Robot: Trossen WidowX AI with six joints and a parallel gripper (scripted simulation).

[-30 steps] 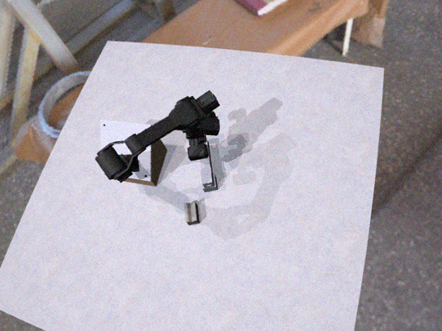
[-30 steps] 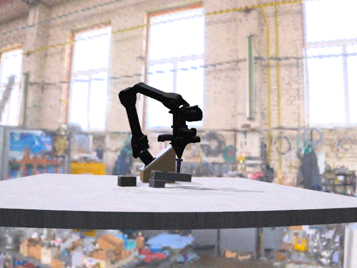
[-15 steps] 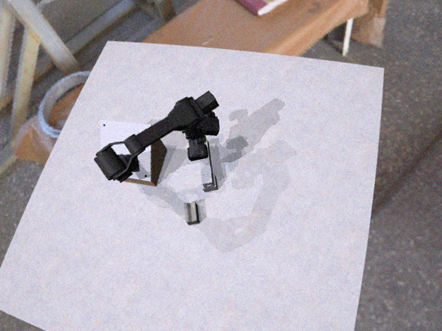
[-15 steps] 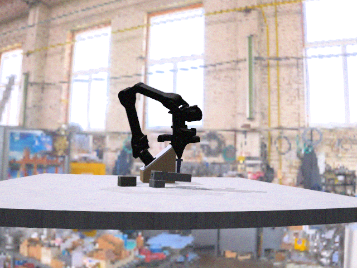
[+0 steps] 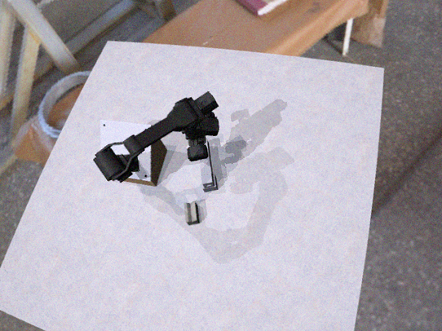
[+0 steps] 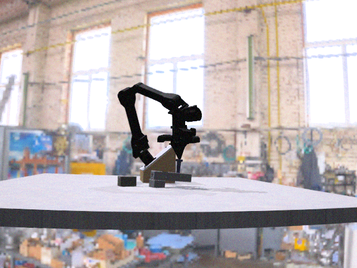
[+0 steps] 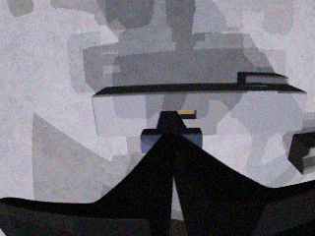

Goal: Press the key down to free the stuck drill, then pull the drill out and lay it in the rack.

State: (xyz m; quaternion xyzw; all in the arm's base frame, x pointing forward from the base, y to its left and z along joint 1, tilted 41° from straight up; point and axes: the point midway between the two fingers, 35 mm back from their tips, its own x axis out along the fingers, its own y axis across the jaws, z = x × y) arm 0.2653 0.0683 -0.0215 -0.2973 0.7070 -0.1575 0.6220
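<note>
The blue key lies 3 cm below my gripper tip. From my gripper tip the other things lie so: drill (1 cm ahead, 6 cm to the right, 7 cm below); rack (3 cm behind, 22 cm to the right, 10 cm below).
</note>
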